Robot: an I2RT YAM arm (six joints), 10 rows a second.
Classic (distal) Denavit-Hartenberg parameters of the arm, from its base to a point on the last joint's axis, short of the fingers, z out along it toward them. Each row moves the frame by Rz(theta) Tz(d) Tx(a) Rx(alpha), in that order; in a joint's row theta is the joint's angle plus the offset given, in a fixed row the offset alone. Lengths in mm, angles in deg.
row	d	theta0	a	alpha
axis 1	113.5	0	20	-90
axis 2	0	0	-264	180
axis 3	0	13.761	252.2	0
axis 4	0	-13.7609	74	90
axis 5	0	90	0	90
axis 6	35.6	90	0	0
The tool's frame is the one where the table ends.
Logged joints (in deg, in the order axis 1, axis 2, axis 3, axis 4, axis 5, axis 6), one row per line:
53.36 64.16 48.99 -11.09 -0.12 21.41
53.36 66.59 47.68 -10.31 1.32 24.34
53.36 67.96 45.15 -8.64 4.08 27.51
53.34 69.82 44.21 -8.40 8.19 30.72
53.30 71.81 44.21 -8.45 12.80 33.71
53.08 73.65 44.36 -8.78 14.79 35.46
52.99 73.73 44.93 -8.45 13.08 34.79
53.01 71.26 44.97 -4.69 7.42 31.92
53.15 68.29 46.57 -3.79 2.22 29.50
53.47 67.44 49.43 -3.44 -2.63 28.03
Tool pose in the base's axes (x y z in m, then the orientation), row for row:
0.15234 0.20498 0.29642 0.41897 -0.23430 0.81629 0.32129
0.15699 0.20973 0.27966 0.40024 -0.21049 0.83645 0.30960
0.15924 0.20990 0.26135 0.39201 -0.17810 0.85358 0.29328
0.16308 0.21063 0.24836 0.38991 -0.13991 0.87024 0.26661
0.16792 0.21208 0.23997 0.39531 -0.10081 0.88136 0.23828
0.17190 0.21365 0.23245 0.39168 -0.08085 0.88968 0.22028
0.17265 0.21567 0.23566 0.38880 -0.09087 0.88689 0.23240
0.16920 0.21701 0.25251 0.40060 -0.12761 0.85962 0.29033
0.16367 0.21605 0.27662 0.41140 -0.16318 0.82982 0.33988
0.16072 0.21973 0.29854 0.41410 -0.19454 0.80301 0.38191
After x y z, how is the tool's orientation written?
As a quaternion, w x y z.
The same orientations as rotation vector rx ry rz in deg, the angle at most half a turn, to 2 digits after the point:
-33.66 117.28 46.16
-30.51 121.23 44.87
-25.91 124.18 42.67
-20.37 126.73 38.83
-14.64 128.03 34.61
-11.76 129.46 32.05
-13.24 129.22 33.86
-18.49 124.56 42.07
-23.53 119.64 49.00
-28.01 115.63 55.00

